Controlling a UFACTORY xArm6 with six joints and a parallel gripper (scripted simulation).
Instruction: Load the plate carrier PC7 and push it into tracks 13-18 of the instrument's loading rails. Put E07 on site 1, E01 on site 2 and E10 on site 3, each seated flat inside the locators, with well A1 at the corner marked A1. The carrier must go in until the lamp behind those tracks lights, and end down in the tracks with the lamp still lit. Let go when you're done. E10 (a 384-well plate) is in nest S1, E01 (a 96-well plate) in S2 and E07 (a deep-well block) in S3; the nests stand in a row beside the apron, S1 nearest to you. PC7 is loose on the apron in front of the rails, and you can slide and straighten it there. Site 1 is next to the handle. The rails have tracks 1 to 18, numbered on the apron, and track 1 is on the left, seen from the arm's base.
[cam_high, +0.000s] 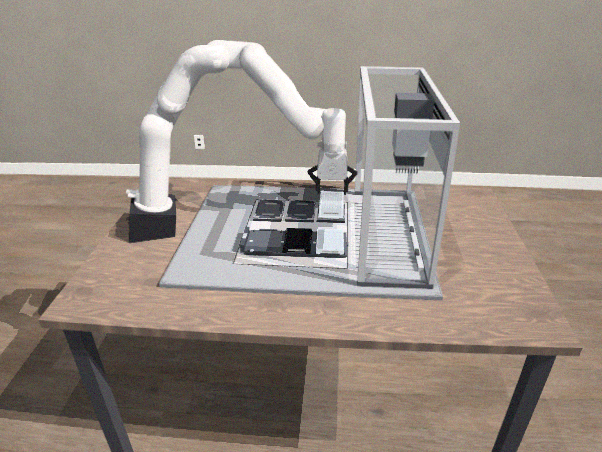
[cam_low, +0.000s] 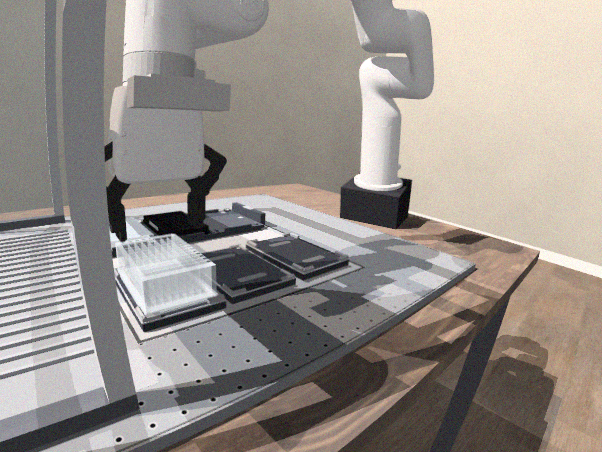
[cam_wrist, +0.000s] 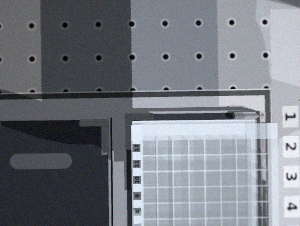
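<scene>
Right now the deep-well block E07 is 6 cm below my hand. From my hand the other things lie so: nest S2 (11 cm behind, 8 cm below, 1 cm to the left); corner mark (16 cm behind, 8 cm below, 4 cm to the right); 384-well plate E10 (21 cm to the right, 7 cm below, 3 cm behind).
</scene>
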